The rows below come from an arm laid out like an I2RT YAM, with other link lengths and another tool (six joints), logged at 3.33 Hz.
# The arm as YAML. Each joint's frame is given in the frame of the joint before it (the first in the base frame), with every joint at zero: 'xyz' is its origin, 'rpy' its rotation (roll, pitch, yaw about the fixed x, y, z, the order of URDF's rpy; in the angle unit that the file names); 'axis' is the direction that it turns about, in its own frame. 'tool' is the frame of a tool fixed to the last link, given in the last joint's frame.
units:
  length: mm
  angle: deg
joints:
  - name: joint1
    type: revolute
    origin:
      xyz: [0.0, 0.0, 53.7]
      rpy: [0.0, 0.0, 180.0]
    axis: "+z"
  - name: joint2
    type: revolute
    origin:
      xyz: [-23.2, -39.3, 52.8]
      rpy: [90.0, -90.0, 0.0]
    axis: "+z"
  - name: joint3
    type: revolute
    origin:
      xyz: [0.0, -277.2, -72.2]
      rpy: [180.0, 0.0, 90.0]
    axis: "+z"
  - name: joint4
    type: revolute
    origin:
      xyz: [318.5, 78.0, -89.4]
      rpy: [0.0, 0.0, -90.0]
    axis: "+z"
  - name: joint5
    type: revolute
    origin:
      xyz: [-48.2, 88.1, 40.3]
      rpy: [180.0, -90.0, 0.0]
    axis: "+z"
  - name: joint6
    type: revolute
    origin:
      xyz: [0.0, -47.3, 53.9]
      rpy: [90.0, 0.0, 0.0]
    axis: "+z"
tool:
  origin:
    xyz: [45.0, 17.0, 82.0]
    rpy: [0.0, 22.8, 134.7]
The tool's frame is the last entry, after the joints.
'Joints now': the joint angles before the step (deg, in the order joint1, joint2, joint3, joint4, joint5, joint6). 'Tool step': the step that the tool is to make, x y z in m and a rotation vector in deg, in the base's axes. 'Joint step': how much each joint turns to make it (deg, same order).
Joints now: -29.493, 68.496, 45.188, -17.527, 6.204, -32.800
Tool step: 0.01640, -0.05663, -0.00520, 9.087, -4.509, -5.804
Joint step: -7.268, 11.318, 10.038, -0.180, -7.771, 6.576
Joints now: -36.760, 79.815, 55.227, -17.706, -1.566, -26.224
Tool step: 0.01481, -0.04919, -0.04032, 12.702, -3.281, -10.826
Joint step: -4.548, 14.123, 10.173, -0.723, -3.909, 12.925
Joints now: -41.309, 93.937, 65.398, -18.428, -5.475, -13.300
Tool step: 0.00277, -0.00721, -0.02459, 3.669, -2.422, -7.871
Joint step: 0.000, 3.863, 0.390, 3.538, 2.198, 8.749
